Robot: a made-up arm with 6 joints. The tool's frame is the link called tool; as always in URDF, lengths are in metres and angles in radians. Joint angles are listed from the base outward. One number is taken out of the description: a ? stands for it. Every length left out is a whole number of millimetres.
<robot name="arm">
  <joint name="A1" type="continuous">
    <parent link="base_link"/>
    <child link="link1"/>
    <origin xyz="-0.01 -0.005 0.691"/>
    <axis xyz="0 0 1"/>
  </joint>
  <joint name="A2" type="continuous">
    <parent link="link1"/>
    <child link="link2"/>
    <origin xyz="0.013 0.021 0"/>
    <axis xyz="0 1 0"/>
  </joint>
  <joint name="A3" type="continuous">
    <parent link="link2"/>
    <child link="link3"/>
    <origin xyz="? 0 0.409"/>
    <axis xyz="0 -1 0"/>
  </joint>
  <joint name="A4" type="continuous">
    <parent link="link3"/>
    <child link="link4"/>
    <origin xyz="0.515 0 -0.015"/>
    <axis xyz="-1 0 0"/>
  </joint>
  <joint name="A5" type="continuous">
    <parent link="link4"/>
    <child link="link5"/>
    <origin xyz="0 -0.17 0"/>
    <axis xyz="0 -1 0"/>
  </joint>
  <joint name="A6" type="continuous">
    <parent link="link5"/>
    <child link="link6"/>
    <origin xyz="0.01 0 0.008"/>
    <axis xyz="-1 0 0"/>
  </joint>
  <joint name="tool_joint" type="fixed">
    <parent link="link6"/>
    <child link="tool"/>
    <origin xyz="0 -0.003 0.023" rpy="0.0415 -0.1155 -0.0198"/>
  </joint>
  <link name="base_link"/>
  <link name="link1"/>
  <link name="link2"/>
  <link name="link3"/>
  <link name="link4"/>
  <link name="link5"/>
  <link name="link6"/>
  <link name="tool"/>
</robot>
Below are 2 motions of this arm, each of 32 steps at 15 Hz.
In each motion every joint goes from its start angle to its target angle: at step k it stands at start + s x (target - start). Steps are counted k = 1, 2, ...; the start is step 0. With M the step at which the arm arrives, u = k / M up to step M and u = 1 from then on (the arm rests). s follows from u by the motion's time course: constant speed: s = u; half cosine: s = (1 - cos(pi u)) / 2; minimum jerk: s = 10 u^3 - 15 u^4 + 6 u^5.
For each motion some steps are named. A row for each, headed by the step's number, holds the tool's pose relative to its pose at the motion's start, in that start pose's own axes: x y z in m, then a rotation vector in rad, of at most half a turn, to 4 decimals.
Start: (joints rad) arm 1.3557 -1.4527 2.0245 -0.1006 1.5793 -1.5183
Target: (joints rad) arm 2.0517 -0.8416 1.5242 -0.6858 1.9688 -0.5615
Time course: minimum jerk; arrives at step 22
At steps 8, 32:
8: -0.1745 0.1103 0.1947 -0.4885 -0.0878 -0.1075
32: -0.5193 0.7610 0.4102 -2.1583 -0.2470 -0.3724

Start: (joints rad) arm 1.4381 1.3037 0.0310 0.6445 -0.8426 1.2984
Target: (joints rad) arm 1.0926 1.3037 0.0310 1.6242 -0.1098 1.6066
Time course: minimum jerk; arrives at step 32
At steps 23, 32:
23: 0.0002 0.0008 -0.0943 -0.7905 0.2119 -0.5056
32: 0.0052 0.0062 -0.1045 -0.9363 0.2312 -0.5675

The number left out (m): -0.021
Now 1 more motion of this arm.
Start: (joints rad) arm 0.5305 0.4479 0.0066 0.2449 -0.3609 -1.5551
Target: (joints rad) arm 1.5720 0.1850 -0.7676 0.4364 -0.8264 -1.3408
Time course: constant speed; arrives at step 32
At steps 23, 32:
23: -0.1209 -0.1369 -0.4132 -1.0504 0.3247 -0.3261
32: -0.1910 -0.2457 -0.4889 -1.5099 0.3282 -0.3864

